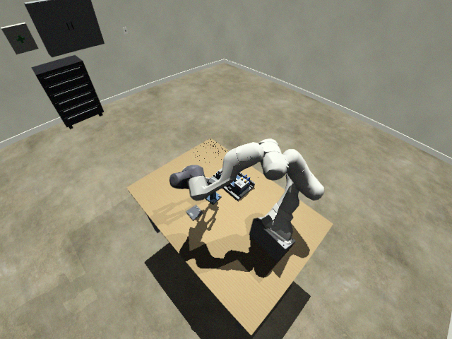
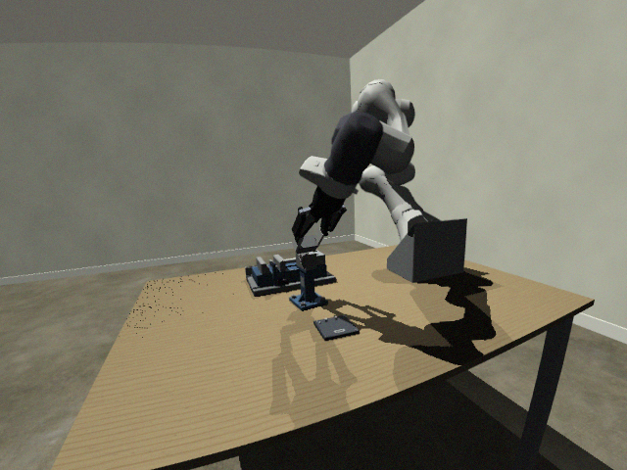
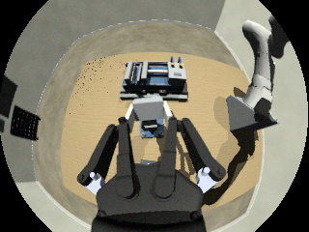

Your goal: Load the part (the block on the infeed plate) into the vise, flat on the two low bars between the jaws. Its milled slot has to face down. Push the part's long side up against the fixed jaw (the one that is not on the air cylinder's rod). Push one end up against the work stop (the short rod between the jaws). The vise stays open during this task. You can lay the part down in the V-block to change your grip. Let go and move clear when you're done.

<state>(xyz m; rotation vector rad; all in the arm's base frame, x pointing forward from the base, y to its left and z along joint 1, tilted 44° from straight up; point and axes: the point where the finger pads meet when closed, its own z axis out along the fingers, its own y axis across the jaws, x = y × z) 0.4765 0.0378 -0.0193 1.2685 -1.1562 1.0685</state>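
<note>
My hand is 2 cm to the left of the part and 2 cm above it.
</note>
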